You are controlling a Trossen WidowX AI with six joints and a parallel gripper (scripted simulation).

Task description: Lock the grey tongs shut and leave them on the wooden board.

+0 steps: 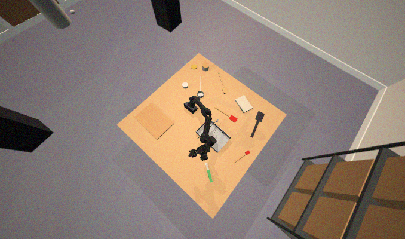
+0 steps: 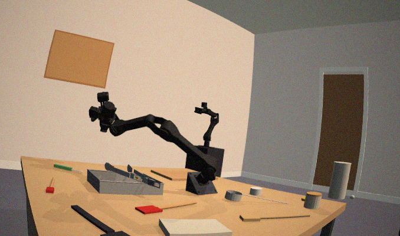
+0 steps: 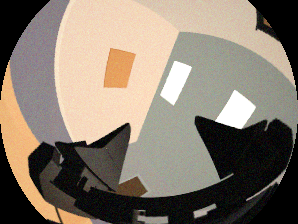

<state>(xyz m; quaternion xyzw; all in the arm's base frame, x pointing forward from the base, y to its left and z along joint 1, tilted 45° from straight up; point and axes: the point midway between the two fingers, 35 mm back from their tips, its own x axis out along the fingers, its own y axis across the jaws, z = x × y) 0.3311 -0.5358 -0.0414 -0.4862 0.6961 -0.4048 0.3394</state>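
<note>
The grey roasting tin is 2 cm ahead of my gripper tip, 31 cm to the left of it and 37 cm below it. From my gripper tip the other things lie so: wooden board: 59 cm behind, 9 cm to the left, 39 cm below; small red brush: 38 cm ahead, 33 cm to the left, 39 cm below; green-handled tool: 17 cm ahead, 39 cm below.
</note>
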